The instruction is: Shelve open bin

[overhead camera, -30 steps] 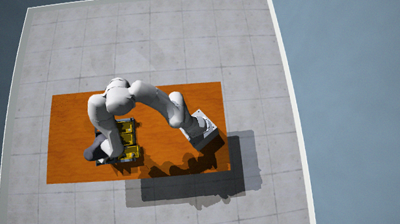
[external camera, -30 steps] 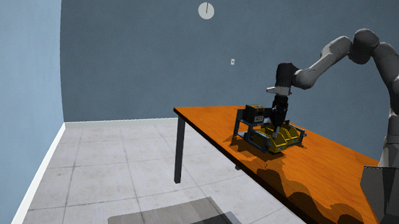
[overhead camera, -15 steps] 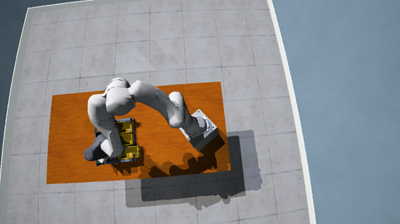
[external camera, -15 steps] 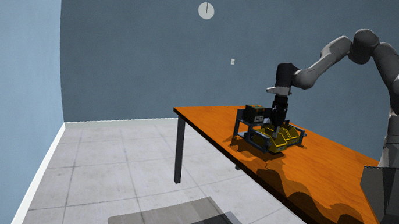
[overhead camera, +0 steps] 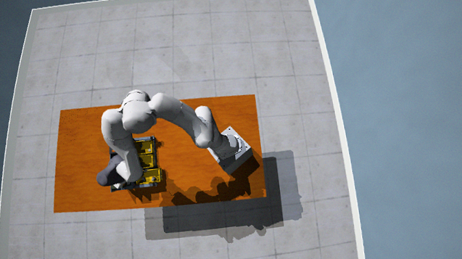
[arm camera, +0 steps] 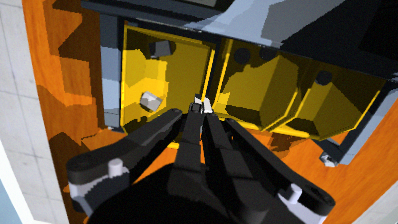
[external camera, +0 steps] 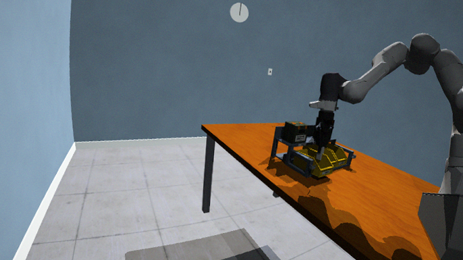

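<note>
The dark box is 150 mm ahead of my hand, 20 mm to the left of it and 60 mm above it.
</note>
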